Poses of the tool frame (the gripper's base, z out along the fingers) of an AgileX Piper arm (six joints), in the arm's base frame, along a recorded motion.
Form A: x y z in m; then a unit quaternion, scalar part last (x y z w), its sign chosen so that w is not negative.
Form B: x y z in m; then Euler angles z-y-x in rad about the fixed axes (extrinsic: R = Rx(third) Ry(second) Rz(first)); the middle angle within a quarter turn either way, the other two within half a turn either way. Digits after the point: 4 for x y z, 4 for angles.
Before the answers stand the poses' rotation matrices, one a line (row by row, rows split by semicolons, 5 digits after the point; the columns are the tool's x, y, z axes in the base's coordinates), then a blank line. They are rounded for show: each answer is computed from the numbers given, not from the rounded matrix.
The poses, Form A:
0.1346 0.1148 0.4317 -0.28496 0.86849 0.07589 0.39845
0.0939 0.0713 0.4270 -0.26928 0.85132 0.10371 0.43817
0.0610 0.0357 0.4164 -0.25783 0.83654 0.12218 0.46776
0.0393 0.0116 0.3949 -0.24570 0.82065 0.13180 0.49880
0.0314 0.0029 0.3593 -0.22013 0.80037 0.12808 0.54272
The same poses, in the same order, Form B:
-0.52007 -0.55545 0.64885; -0.43449 0.82608 0.35890; -0.73535 -0.09527 -0.67096
-0.47099 -0.54937 0.69019; -0.36760 0.83347 0.41256; -0.80189 -0.05940 -0.59451
-0.42945 -0.54567 0.71959; -0.31707 0.83719 0.44562; -0.84560 -0.03679 -0.53255
-0.38166 -0.53475 0.75391; -0.27178 0.84452 0.46143; -0.88344 -0.02879 -0.46766
-0.31399 -0.49139 0.81237; -0.21335 0.87028 0.44396; -0.92514 -0.03392 -0.37810

0.1346 0.1148 0.4317 2.3233 0.7061 -2.6504
0.0939 0.0713 0.4270 2.2795 0.7617 -2.5349
0.0610 0.0357 0.4164 2.2376 0.8032 -2.4448
0.0393 0.0116 0.3949 2.1907 0.8540 -2.3629
0.0314 0.0029 0.3593 2.1394 0.9482 -2.2762

